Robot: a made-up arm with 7 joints. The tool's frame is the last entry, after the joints.
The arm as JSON. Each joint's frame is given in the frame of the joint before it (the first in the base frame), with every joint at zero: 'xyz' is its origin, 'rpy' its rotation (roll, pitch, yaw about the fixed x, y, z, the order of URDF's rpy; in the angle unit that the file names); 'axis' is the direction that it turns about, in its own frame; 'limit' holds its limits. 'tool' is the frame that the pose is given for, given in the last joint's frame.
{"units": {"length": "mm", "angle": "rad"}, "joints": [
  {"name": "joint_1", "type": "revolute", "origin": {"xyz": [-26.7, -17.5, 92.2], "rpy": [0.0, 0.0, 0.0]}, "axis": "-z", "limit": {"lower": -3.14, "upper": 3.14}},
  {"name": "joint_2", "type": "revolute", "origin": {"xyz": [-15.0, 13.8, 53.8], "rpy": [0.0, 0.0, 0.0]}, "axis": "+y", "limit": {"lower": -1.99, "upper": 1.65}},
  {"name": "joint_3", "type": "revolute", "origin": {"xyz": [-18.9, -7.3, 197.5], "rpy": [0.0, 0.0, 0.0]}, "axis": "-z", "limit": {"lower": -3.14, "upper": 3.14}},
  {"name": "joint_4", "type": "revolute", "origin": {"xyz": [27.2, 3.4, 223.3], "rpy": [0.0, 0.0, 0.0]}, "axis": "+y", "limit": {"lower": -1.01, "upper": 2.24}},
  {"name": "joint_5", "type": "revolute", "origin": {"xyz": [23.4, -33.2, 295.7], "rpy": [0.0, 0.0, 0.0]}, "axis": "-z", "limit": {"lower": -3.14, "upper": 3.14}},
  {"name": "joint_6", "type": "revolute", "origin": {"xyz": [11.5, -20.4, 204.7], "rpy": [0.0, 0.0, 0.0]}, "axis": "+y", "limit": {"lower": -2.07, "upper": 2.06}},
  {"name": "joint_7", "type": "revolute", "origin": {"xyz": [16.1, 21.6, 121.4], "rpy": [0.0, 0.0, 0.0]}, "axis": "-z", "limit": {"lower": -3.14, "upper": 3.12}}
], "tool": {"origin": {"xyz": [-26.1, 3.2, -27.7], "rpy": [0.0, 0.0, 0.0]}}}
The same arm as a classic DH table. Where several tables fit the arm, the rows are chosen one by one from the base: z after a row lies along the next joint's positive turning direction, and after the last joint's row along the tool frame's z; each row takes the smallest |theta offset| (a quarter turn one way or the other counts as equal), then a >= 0, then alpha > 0; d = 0 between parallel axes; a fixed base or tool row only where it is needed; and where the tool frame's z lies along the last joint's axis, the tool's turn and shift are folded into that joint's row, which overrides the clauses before.
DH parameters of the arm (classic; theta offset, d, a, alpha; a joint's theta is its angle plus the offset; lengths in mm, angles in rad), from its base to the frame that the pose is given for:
base (fixed): 0.5802 0 -31.9 3.1416
joint_1: 0.5802 -146 -15 1.5708
joint_2: 0 6.5 -18.9 -1.5708
joint_3: 0 -420.8 27.2 1.5708
joint_4: 0 -29.8 23.4 -1.5708
joint_5: 0 -500.4 11.5 1.5708
joint_6: 0 1.2 16.1 -1.5708
joint_7: 0.122 0 -26.3 3.1416
tool (fixed): 0.122 93.7 0 0
Joint limits (rad, base to tool): -3.14..3.14 -1.99..1.65 -3.14..3.14 -1.01..2.24 -3.14..3.14 -2.07..2.06 -3.14..3.12

